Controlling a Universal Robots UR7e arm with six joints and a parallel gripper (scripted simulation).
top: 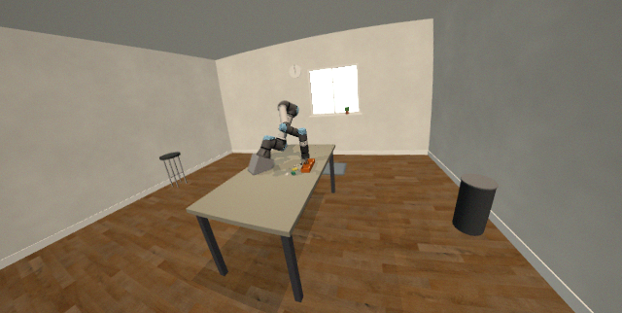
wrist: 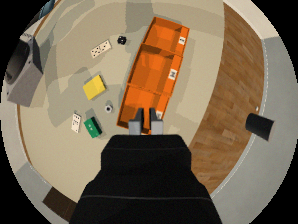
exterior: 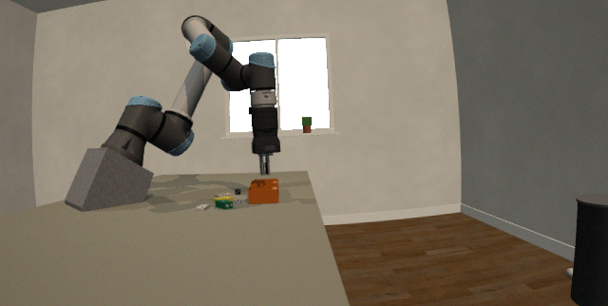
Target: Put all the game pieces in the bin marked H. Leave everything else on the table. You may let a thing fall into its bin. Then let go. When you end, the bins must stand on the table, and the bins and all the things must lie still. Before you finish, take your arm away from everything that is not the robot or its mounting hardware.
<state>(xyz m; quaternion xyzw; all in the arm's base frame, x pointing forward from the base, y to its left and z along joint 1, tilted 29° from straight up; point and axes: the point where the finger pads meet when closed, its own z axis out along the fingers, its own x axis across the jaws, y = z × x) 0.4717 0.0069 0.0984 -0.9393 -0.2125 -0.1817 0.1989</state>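
Now: hand 2 cm past the orange bin, 8 cm to the right of it and 7 cm above it. Round my hand: yellow flat piece: 13 cm behind, 1 cm to the right, 9 cm below; then grey thing: 7 cm behind, 4 cm to the right, 9 cm below; then green block: 9 cm behind, 11 cm to the right, 9 cm below.
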